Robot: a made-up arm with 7 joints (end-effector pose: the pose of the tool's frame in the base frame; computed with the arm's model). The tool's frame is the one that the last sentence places. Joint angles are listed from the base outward.
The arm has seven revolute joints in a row. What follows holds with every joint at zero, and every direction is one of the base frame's. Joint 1 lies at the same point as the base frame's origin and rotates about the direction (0, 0.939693, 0.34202), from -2.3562 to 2.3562 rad. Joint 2 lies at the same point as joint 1 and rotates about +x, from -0.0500 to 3.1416 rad. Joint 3 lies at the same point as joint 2 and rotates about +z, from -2.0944 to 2.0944 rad. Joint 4 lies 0.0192 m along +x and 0.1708 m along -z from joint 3 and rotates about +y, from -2.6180 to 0.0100 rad. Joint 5 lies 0.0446 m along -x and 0.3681 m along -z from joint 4 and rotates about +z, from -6.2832 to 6.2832 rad. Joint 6 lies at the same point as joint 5 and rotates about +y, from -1.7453 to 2.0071 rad. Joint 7 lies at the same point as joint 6 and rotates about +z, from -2.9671 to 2.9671 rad. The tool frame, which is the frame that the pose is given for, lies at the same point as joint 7; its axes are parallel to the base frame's.
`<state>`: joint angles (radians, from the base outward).
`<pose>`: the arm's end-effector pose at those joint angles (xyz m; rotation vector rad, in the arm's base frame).
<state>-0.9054 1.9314 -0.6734 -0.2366 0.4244 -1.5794 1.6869</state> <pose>0.0556 0.5008 0.2016 -0.1476 -2.1203 -0.5100</pose>
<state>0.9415 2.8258 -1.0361 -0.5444 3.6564 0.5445 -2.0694</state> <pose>0.3015 0.3661 0.2517 1.4123 0.1855 -0.9283</pose>
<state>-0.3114 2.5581 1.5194 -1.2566 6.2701 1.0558 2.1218</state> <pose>-0.1297 -0.1102 0.4520 0.8908 2.6088 -0.4232</pose>
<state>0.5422 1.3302 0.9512 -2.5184 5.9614 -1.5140 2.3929</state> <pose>0.2581 -0.0073 0.1296 -1.0586 -0.4913 -1.4320</pose>
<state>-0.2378 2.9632 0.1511 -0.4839 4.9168 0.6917 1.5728</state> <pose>0.0370 0.0618 0.5341 -2.4934 0.7197 0.0844</pose>
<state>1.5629 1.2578 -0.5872 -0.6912 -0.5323 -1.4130 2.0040</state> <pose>-0.3913 0.3512 -0.0699 -0.4380 0.8358 1.0314</pose>
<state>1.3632 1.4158 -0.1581 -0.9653 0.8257 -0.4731 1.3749</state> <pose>-0.1767 0.4370 -0.1990 0.4770 -0.5657 0.9528</pose>
